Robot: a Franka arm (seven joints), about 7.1 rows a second.
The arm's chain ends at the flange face. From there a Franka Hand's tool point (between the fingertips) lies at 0.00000 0.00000 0.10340 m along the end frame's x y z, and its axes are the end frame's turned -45 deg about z.
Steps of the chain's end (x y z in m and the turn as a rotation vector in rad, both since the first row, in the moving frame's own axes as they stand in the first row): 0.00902, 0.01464, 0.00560, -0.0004, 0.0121, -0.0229; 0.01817, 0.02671, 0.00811, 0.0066, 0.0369, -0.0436; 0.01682, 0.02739, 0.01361, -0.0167, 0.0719, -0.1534
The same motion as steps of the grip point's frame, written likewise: -0.00311, 0.01763, 0.00559, -0.0088, 0.0083, -0.0229; -0.00281, 0.03388, 0.00804, -0.0214, 0.0308, -0.0436; -0.00296, 0.03740, 0.01333, -0.0626, 0.0390, -0.1534
